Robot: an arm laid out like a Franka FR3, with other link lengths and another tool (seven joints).
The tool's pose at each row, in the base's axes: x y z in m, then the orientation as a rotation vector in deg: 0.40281, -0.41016, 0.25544, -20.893, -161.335, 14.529; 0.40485, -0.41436, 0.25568, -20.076, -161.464, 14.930; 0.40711, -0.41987, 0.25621, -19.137, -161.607, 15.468; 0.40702, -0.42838, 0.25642, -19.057, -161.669, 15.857; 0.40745, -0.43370, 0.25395, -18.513, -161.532, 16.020; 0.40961, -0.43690, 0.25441, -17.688, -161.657, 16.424; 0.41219, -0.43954, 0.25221, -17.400, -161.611, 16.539; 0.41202, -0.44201, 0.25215, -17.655, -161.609, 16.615; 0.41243, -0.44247, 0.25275, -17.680, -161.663, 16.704; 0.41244, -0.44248, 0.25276, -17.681, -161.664, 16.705; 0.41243, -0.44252, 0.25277, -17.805, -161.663, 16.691; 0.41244, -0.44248, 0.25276, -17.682, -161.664, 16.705; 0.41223, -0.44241, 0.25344, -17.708, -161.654, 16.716; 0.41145, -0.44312, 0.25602, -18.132, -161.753, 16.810
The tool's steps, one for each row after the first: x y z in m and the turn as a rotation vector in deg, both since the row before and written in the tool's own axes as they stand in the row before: -0.00297, -0.00360, -0.00028, 0.339, -0.152, -0.520; -0.00341, -0.00489, -0.00041, 0.441, -0.189, -0.589; -0.00202, -0.00820, 0.00111, 0.258, -0.122, -0.013; -0.00238, -0.00445, 0.00302, 0.193, 0.126, -0.358; -0.00269, -0.00275, -0.00059, 0.341, -0.164, -0.523; -0.00362, -0.00156, 0.00172, 0.116, 0.034, -0.187; -0.00044, -0.00238, 0.00052, 0.023, -0.017, 0.184; -0.00034, -0.00050, -0.00061, 0.048, -0.068, 0.028; -0.00001, -0.00001, -0.00001, 0.000, -0.001, 0.001; 0.00000, -0.00004, 0.00000, -0.023, 0.000, 0.084; 0.00000, 0.00004, 0.00000, 0.023, 0.000, -0.083; 0.00039, -0.00013, -0.00059, 0.006, 0.007, 0.019; 0.00123, -0.00141, -0.00207, 0.000, -0.124, 0.304
